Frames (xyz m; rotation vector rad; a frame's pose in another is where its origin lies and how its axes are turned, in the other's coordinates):
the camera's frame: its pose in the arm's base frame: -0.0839 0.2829 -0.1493 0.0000 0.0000 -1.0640
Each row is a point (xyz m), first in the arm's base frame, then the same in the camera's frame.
Working: the arm's base frame: its pose in the camera's frame: 0.2881 -0.0640 0.1493 0.0000 0.0000 1.0640

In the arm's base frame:
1: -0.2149 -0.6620 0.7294
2: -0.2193 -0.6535 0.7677
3: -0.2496 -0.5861 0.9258
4: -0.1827 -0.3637 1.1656
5: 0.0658 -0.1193 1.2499
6: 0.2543 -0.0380 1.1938
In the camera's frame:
1: 0.7625 -0.5732 0.8787
2: 0.7530 -0.5729 0.9170
3: 0.6793 -0.5667 1.0751
4: 0.5174 -0.4002 1.3149
5: 0.4243 -0.0643 1.3992
6: 0.4447 0.1399 1.3431

